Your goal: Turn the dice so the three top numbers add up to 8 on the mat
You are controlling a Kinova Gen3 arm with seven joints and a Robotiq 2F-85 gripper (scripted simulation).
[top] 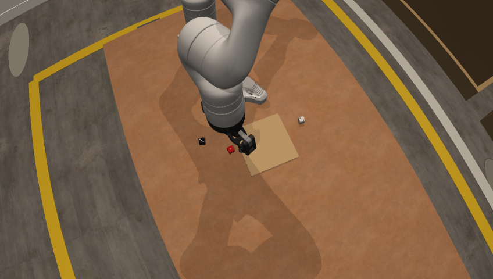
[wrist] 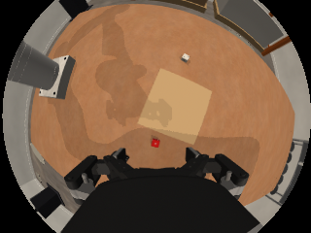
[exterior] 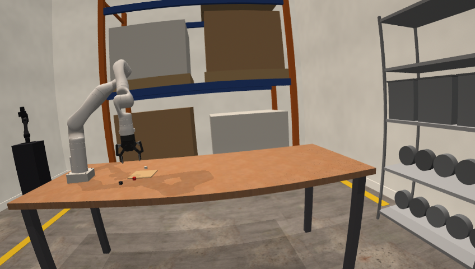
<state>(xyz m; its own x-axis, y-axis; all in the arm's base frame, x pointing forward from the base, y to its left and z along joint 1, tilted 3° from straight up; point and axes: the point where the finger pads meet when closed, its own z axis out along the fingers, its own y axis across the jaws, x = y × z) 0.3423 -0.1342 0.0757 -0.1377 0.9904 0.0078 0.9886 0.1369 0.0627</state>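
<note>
My hand is 10 cm above the red die. Also, from my hand: black die: 6 cm behind, 5 cm to the right, 10 cm below; tan mat: 4 cm ahead, 8 cm to the left, 10 cm below; white die: 5 cm ahead, 21 cm to the left, 10 cm below.
</note>
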